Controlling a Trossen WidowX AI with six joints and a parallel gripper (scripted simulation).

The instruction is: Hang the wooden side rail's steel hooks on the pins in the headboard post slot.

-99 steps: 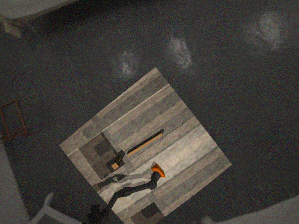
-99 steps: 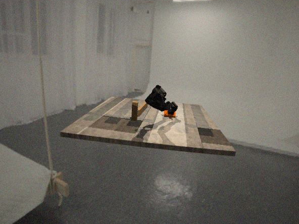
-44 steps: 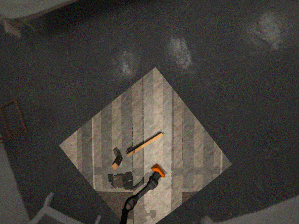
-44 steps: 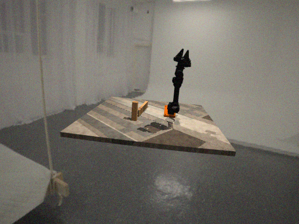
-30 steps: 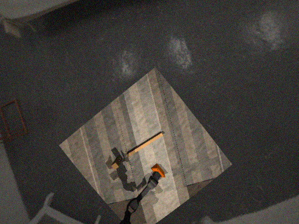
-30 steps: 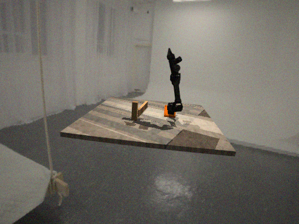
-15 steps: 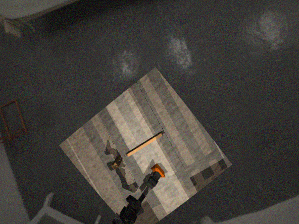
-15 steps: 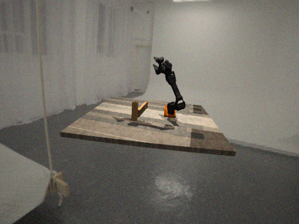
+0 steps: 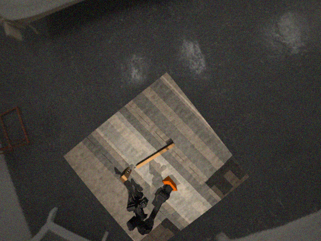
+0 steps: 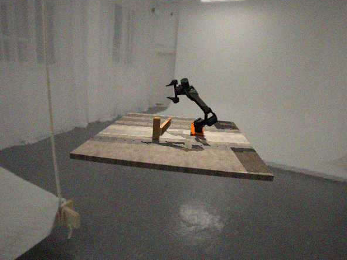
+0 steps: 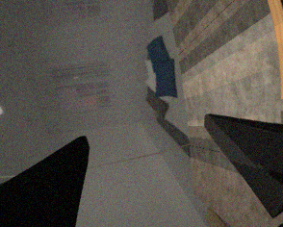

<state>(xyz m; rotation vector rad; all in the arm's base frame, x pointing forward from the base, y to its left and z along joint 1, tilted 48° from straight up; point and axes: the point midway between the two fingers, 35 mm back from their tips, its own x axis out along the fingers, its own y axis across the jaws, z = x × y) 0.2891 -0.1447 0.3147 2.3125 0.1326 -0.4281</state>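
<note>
The headboard post lies 290 mm below my gripper tip, 110 mm to the left of it and 40 mm ahead of it.
</note>
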